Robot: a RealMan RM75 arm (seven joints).
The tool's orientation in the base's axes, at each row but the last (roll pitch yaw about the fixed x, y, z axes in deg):
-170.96, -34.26, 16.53
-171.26, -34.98, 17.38
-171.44, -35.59, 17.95
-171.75, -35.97, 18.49
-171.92, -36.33, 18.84
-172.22, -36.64, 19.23
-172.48, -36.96, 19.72
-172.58, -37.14, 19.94
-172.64, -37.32, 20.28
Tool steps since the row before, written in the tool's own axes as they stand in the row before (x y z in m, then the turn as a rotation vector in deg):
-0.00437, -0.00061, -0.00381, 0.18, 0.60, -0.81
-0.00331, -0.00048, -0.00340, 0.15, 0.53, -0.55
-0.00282, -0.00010, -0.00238, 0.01, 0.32, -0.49
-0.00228, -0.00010, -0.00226, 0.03, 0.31, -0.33
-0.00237, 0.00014, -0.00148, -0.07, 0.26, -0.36
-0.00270, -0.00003, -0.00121, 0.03, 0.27, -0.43
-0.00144, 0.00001, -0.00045, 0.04, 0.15, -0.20
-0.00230, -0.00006, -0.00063, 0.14, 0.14, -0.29
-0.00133, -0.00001, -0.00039, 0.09, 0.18, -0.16
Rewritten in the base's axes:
-0.00555, -0.00164, 0.00073, -0.03, -0.76, 0.68
-0.00445, -0.00144, 0.00092, 0.05, -0.62, 0.47
-0.00341, -0.00137, 0.00028, -0.11, -0.45, 0.36
-0.00293, -0.00122, 0.00048, -0.02, -0.38, 0.25
-0.00251, -0.00122, -0.00024, -0.13, -0.37, 0.22
-0.00268, -0.00108, -0.00065, -0.09, -0.38, 0.33
-0.00131, -0.00054, -0.00051, -0.01, -0.19, 0.17
-0.00208, -0.00078, -0.00088, 0.01, -0.18, 0.30
-0.00120, -0.00049, -0.00050, 0.06, -0.19, 0.16

